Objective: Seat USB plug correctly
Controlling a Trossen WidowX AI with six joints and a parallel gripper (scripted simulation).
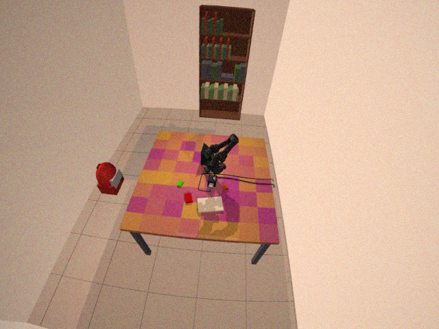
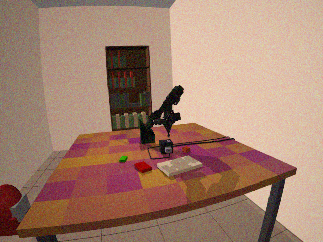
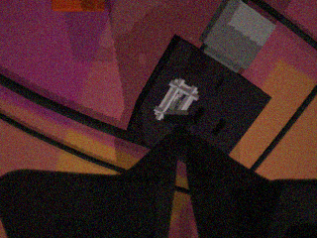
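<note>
My gripper tip is now 20 mm above the dark USB plug. Round my gripper tip: orange block (60 mm ahead, 100 mm to the left, 120 mm below); then red block (170 mm ahead, 230 mm to the right, 130 mm below); then white slab (240 mm ahead, 40 mm to the right, 130 mm below).
</note>
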